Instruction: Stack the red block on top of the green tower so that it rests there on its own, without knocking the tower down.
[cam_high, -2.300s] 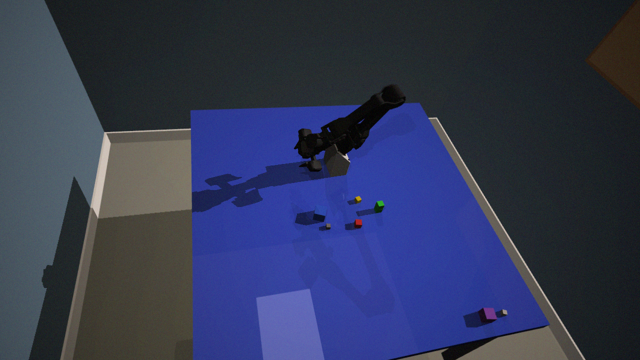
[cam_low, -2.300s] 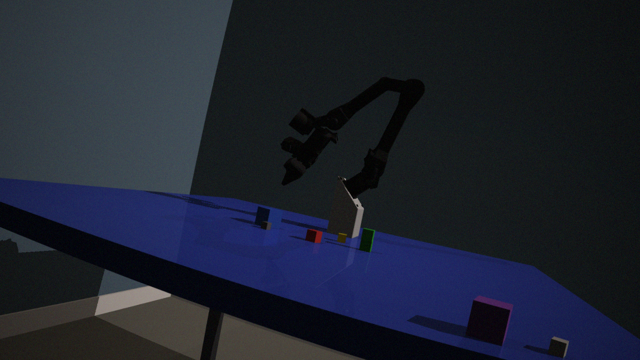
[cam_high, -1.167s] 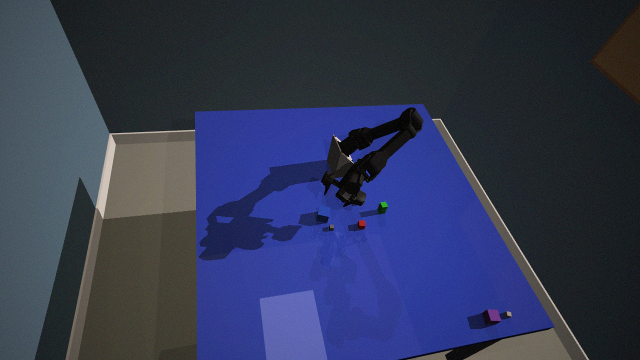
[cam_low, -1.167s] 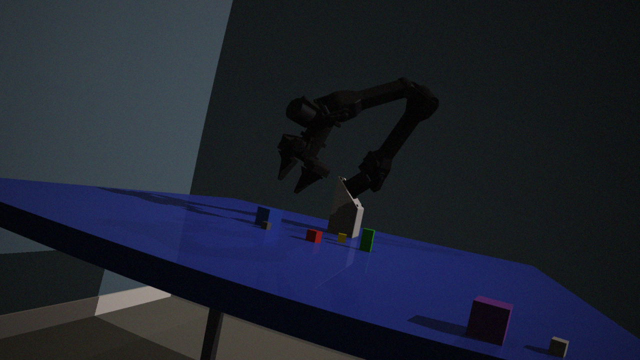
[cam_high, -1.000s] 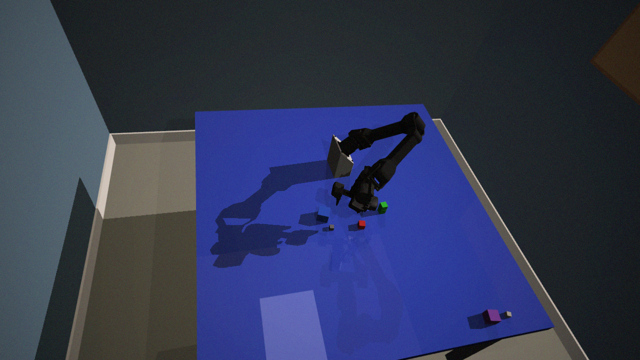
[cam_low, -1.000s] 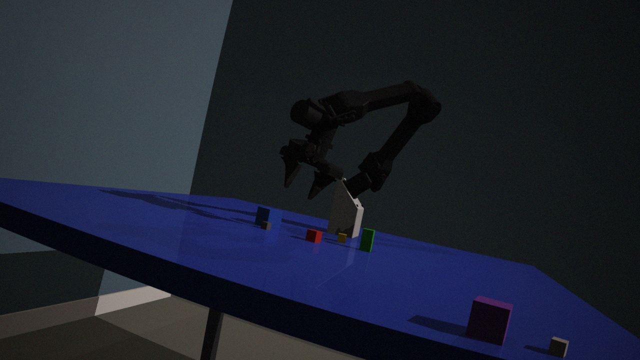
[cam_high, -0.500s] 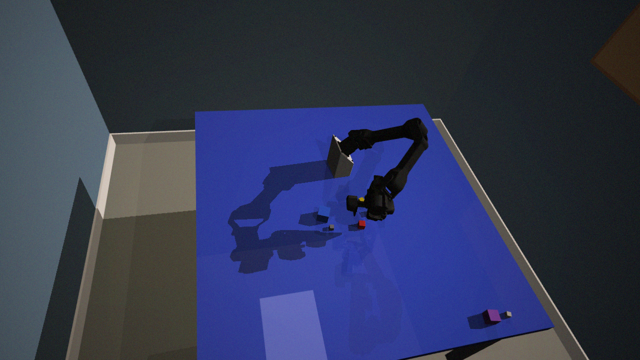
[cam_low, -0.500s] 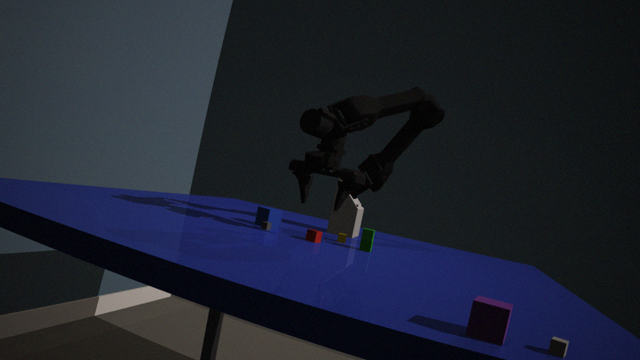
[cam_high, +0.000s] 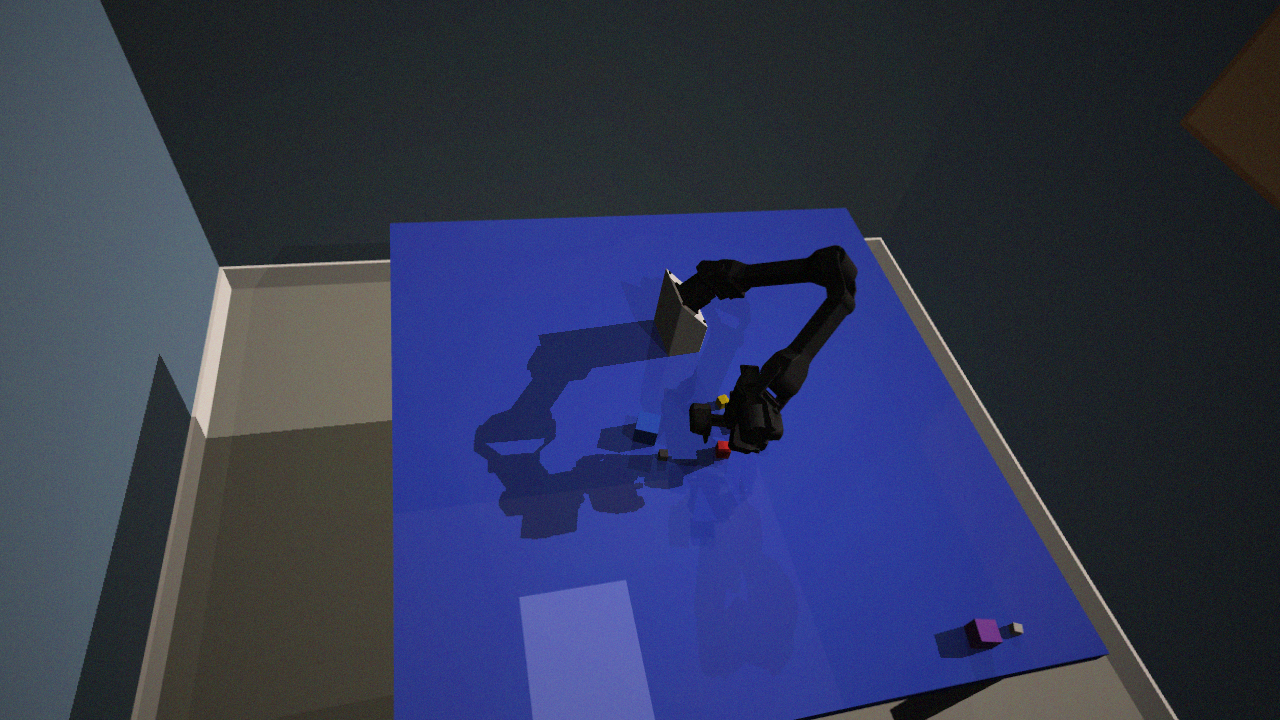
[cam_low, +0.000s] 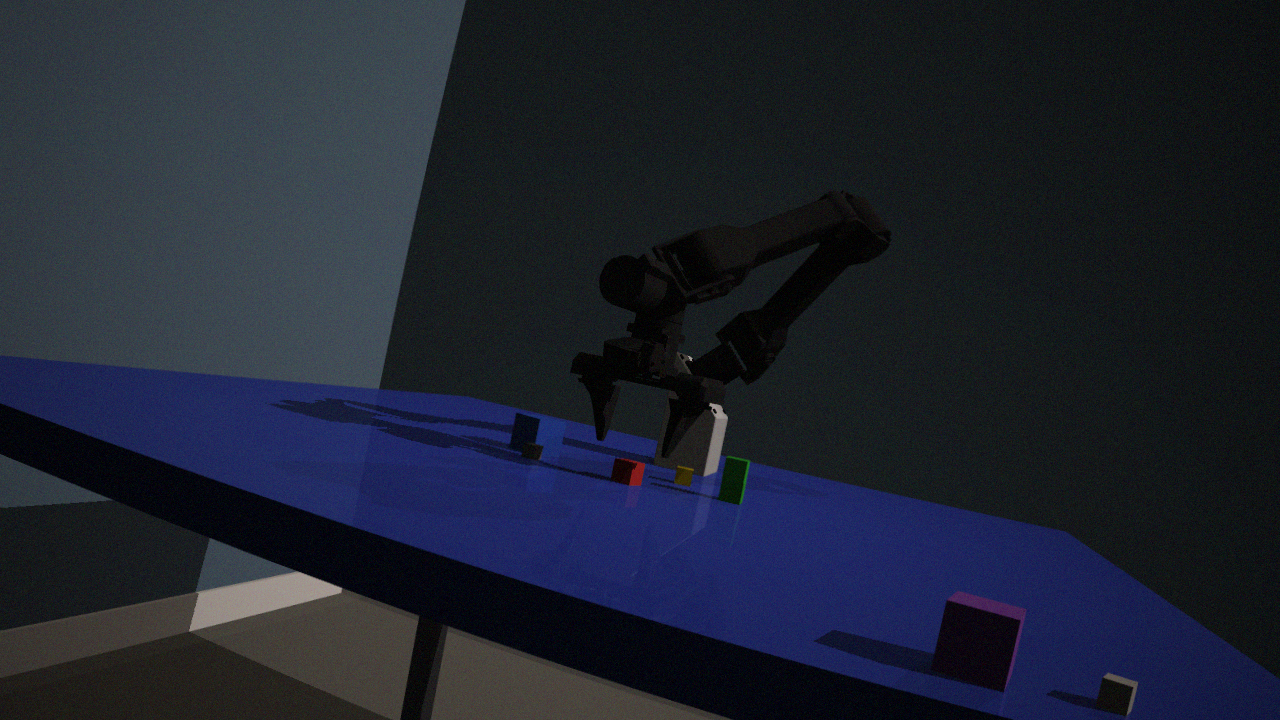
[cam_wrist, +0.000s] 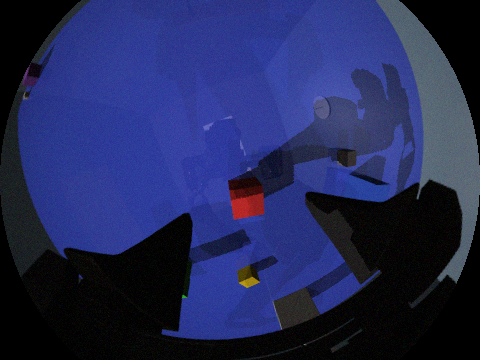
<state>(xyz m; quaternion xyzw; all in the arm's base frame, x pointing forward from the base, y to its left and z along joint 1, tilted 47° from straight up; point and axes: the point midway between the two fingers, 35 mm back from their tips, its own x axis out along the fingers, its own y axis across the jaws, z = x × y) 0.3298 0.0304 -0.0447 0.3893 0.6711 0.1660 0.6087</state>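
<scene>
Right now the red block is 30 mm below my gripper tip. From my gripper tip the other things lie so: tiny grey cube (20 mm behind, 130 mm to the right, 30 mm below); small yellow block (120 mm behind, 50 mm to the left, 30 mm below); blue block (90 mm behind, 150 mm to the right, 20 mm below).
</scene>
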